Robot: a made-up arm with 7 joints. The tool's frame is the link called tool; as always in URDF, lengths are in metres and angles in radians. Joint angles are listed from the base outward.
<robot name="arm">
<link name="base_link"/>
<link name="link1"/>
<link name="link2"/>
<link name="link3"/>
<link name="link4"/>
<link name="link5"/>
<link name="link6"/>
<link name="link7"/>
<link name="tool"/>
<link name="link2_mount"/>
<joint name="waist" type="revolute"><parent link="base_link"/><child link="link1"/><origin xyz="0 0 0.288" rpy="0 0 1.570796"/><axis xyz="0 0 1"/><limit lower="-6.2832" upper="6.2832"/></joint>
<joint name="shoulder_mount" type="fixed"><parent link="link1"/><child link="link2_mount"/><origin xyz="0 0 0" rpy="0 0 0"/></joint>
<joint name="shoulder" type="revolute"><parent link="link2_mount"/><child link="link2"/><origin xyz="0 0 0" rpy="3.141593 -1.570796 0"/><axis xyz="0 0 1"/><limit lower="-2.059" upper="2.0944"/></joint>
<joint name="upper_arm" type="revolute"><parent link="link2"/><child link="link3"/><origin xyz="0.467 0 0" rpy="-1.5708 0 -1.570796"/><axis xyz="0 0 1"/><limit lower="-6.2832" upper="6.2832"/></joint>
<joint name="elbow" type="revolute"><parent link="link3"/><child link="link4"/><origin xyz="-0.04 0 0" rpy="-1.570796 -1.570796 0"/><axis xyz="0 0 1"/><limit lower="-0.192" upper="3.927"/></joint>
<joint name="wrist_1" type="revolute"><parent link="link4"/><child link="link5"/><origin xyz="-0.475 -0.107 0" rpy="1.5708 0 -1.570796"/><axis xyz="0 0 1"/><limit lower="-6.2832" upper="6.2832"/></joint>
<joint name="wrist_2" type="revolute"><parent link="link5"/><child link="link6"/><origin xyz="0 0 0" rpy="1.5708 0 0"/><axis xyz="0 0 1"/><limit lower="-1.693" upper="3.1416"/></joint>
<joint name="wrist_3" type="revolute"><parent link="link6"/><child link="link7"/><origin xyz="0.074 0.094 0" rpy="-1.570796 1.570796 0"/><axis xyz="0 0 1"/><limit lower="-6.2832" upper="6.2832"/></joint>
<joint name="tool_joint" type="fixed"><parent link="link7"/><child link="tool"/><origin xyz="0 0 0" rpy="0 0 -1.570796"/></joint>
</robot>
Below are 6 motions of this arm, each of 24 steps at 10 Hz.
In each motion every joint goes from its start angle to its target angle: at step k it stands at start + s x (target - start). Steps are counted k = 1, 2, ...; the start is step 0. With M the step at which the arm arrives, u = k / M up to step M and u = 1 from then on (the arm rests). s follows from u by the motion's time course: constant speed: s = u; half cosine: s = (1 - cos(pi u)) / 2; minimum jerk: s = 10 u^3 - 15 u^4 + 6 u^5.
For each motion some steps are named. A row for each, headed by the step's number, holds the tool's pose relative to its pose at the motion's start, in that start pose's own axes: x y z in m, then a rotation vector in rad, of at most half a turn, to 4 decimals.
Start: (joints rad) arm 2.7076 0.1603 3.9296 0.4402 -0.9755 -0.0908 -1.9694
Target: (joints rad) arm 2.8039 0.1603 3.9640 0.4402 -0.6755 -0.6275 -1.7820
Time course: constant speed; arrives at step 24
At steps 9, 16, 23, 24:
9: -0.0098 0.0308 -0.0191 -0.2078 -0.0813 0.1413
16: -0.0169 0.0507 -0.0367 -0.3699 -0.1421 0.2504
23: -0.0230 0.0669 -0.0562 -0.5324 -0.2011 0.3575
24: -0.0238 0.0690 -0.0591 -0.5556 -0.2094 0.3726

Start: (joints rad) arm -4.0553 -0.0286 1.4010 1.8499 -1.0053 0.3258 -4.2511
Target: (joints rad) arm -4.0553 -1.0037 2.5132 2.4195 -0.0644 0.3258 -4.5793
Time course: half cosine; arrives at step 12
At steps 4, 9, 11, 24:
4: -0.2297 -0.1830 -0.1916 0.2767 -0.2639 -0.0212
9: -0.7492 -0.1553 -0.7227 0.4622 -1.1833 -0.1094
11: -0.8269 -0.0894 -0.8162 0.3914 -1.3932 -0.1217
24: -0.8361 -0.0799 -0.8276 0.3789 -1.4202 -0.1228

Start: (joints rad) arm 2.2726 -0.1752 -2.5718 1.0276 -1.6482 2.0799 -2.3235
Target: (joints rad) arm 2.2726 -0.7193 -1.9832 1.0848 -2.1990 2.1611 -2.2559
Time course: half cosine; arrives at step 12
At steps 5, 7, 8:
5: -0.0197 0.0374 -0.1272 -0.0300 -0.3267 0.0496
7: -0.0165 0.0484 -0.2109 -0.1000 -0.5276 0.1172
8: -0.0115 0.0484 -0.2467 -0.1452 -0.6105 0.1576

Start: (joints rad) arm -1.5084 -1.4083 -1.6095 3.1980 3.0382 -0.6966 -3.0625
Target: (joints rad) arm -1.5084 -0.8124 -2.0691 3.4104 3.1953 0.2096 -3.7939
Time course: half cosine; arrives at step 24
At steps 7, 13, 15, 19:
7: 0.0345 -0.1183 -0.0178 0.0703 0.2388 -0.2508
13: 0.0730 -0.3559 -0.1034 0.1775 0.7421 -0.6649
15: 0.0751 -0.4373 -0.1491 0.2037 0.9307 -0.7790
19: 0.0638 -0.5650 -0.2411 0.2321 1.2560 -0.9232

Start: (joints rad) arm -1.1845 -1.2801 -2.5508 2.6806 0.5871 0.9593 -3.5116
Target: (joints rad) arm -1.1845 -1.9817 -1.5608 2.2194 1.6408 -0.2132 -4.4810
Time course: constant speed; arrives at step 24
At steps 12, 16, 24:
12: 0.2303 -0.2034 0.2281 -0.2247 -0.3611 0.5662
16: 0.3341 -0.2316 0.2872 -0.1527 -0.3798 0.8113
24: 0.5288 -0.2078 0.3595 0.0264 -0.1437 1.2635

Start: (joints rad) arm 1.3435 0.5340 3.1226 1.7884 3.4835 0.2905 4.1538
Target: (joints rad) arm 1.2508 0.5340 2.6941 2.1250 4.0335 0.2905 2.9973
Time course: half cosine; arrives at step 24
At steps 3, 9, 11, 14, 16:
3: 0.0108 -0.0054 0.0023 0.0063 0.0240 -0.0334
9: 0.0853 -0.0484 0.0114 0.0357 0.1943 -0.2731
11: 0.1180 -0.0712 0.0114 0.0405 0.2731 -0.3852
14: 0.1651 -0.1094 0.0061 0.0374 0.3935 -0.5582
16: 0.1916 -0.1348 -0.0002 0.0292 0.4673 -0.6649

